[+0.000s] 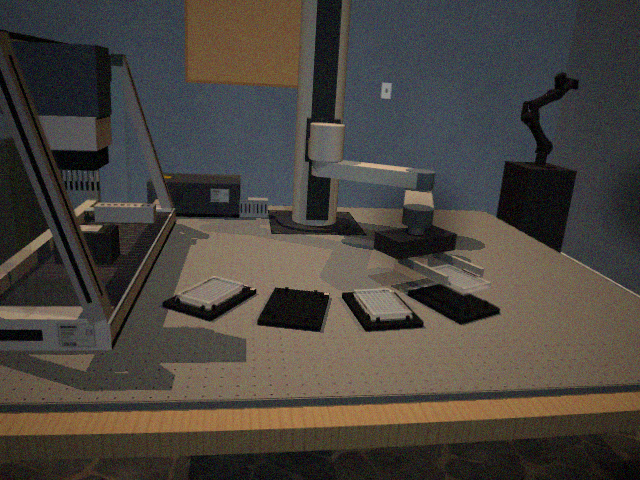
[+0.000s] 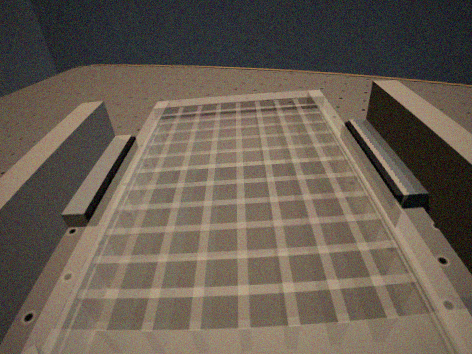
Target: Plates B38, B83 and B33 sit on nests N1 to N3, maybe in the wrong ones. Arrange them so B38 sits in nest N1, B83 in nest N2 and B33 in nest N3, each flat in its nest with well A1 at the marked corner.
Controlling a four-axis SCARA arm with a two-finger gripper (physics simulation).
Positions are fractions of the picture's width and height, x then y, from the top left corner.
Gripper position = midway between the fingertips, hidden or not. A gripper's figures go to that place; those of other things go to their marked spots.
Scene:
My gripper (image 1: 0.73, 0.58) is 1.11 m from the lens. A black nest N3 (image 1: 0.27, 0.63): 1.05 m from the lens. A nest N1 (image 1: 0.69, 0.62): 1.14 m from the lens.

